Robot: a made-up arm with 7 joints. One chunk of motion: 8 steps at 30 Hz.
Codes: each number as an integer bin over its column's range. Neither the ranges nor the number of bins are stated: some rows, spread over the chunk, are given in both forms.
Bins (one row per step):
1: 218 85 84 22 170 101 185
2: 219 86 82 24 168 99 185
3: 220 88 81 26 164 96 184
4: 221 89 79 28 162 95 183
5: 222 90 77 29 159 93 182
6: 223 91 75 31 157 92 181
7: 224 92 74 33 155 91 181
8: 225 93 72 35 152 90 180
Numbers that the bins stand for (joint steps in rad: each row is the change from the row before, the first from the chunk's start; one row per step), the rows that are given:
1: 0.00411 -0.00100 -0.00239 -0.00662 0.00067 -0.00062 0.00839
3: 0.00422 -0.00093 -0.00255 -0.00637 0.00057 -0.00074 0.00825
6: 0.00437 -0.00086 -0.00288 -0.00605 0.00046 -0.00084 0.00784
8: 0.00447 -0.00081 -0.00305 -0.00580 0.00038 -0.00088 0.00771
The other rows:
2: 0.00416 -0.00098 -0.00250 -0.00649 0.00064 -0.00067 0.00839
4: 0.00427 -0.00091 -0.00266 -0.00624 0.00054 -0.00076 0.00812
5: 0.00432 -0.00088 -0.00277 -0.00618 0.00049 -0.00081 0.00798
7: 0.00442 -0.00084 -0.00294 -0.00593 0.00043 -0.00086 0.00784

